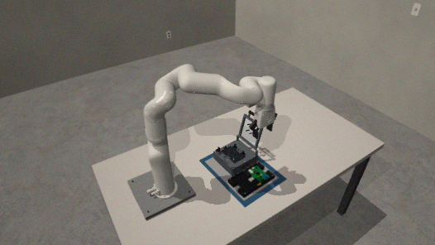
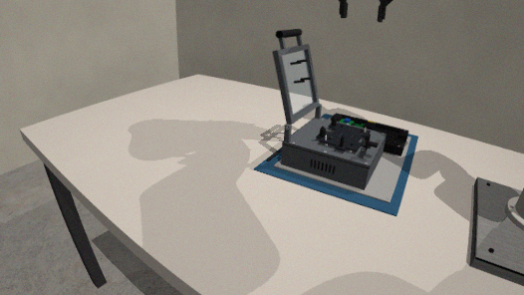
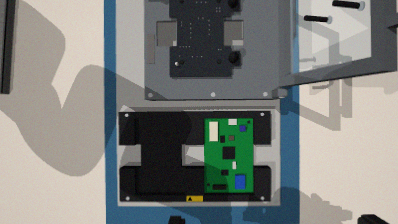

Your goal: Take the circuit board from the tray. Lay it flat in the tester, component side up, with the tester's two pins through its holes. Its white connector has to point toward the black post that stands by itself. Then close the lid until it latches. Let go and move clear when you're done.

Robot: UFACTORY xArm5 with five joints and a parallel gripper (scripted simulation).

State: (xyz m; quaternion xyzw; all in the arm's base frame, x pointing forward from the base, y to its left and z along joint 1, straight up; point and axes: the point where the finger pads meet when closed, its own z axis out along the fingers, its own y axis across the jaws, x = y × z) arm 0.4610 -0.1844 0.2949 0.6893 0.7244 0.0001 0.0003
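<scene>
Right now my hand is 29 cm above the green circuit board. Round my hand: dark nest 24 cm below, 17 cm to the left, 4 cm behind; tester lid 17 cm to the left, 13 cm below, 8 cm ahead.
</scene>
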